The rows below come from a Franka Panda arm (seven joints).
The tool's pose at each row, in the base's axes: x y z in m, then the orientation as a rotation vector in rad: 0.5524 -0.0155 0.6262 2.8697 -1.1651 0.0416; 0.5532 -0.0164 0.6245 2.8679 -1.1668 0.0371; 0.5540 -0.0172 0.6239 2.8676 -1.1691 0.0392; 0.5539 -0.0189 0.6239 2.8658 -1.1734 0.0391; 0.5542 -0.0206 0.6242 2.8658 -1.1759 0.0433; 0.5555 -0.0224 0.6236 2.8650 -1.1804 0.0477; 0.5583 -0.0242 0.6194 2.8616 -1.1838 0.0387; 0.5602 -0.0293 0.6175 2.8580 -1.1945 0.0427; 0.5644 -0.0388 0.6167 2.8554 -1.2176 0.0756; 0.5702 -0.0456 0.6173 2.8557 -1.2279 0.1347; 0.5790 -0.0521 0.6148 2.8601 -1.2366 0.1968; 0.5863 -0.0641 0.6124 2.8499 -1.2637 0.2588
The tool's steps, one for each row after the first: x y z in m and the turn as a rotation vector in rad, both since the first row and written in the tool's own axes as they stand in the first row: 0.0011 0.0000 0.0018 -0.0021 -0.0023 0.0014; 0.0022 0.0000 0.0024 -0.0011 -0.0013 0.0029; 0.0033 0.0013 0.0025 -0.0012 -0.0014 0.0059; 0.0048 0.0023 0.0023 0.0007 0.0007 0.0074; 0.0069 0.0027 0.0030 0.0027 0.0029 0.0104; 0.0100 0.0019 0.0073 -0.0014 -0.0018 0.0131; 0.0148 0.0042 0.0095 0.0002 0.0002 0.0204; 0.0244 0.0080 0.0108 0.0145 0.0168 0.0354; 0.0333 0.0089 0.0106 0.0345 0.0495 0.0423; 0.0441 0.0073 0.0135 0.0592 0.0820 0.0473; 0.0576 0.0107 0.0165 0.0793 0.1161 0.0667
